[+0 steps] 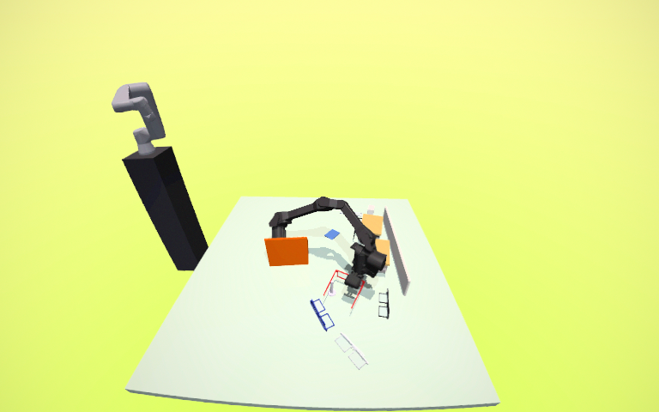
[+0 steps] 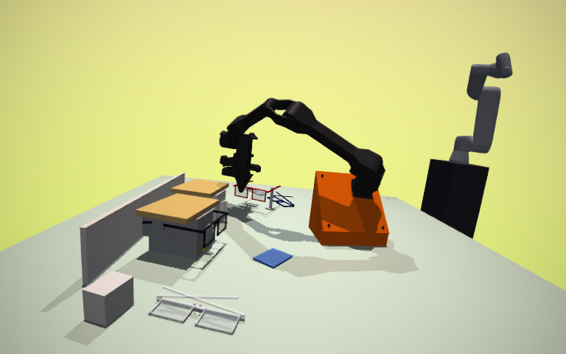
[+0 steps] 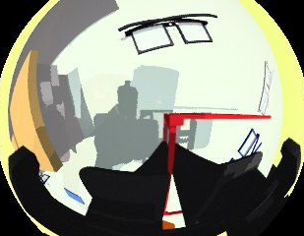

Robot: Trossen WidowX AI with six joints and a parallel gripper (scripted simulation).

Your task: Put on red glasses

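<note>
My gripper tip is 12 cm past the small post, 1 cm to the left of it and 3 cm above it. From my gripper tip the other things lie so: blue pad: 10 cm behind, 41 cm to the left, 6 cm below.
</note>
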